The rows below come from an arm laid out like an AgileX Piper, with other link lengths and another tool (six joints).
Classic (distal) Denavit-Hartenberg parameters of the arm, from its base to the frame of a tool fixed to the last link. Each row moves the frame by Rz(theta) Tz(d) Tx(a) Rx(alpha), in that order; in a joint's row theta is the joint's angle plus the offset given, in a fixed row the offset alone. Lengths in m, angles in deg.
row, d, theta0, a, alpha
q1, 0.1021, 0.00, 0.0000, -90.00
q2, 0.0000, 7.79, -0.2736, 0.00
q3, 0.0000, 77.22, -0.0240, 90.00
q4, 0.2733, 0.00, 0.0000, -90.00
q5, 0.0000, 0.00, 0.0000, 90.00
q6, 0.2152, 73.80, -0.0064, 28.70
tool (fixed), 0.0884, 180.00, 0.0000, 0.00
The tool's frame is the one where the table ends.
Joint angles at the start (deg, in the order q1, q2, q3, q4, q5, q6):
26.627, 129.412, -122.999, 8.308, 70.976, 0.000
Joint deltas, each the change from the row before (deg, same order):
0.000, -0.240, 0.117, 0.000, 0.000, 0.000
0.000, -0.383, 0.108, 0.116, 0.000, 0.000
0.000, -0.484, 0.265, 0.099, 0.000, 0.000
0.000, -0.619, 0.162, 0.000, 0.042, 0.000
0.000, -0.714, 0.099, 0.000, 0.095, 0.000
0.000, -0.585, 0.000, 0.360, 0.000, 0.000
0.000, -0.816, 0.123, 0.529, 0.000, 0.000
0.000, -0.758, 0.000, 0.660, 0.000, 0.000
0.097, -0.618, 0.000, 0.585, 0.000, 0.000
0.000, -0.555, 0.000, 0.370, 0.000, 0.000
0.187, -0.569, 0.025, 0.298, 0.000, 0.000
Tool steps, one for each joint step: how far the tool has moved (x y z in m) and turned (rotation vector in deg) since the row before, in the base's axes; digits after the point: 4 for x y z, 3 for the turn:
-0.0002, -0.0001, 0.0015, 0.055, -0.110, 0.000
-0.0002, 0.0005, 0.0029, 0.227, -0.194, -0.002
-0.0007, 0.0002, 0.0030, 0.187, -0.151, -0.002
-0.0001, -0.0001, 0.0047, 0.186, -0.371, 0.006
0.0000, 0.0000, 0.0059, 0.234, -0.466, 0.014
-0.0002, 0.0019, 0.0055, 0.584, -0.362, 0.004
-0.0009, 0.0025, 0.0070, 0.783, -0.382, 0.011
-0.0009, 0.0033, 0.0073, 0.929, -0.382, 0.022
-0.0013, 0.0036, 0.0060, 0.800, -0.290, 0.124
-0.0005, 0.0018, 0.0053, 0.580, -0.330, 0.021
-0.0014, 0.0029, 0.0053, 0.511, -0.351, 0.206

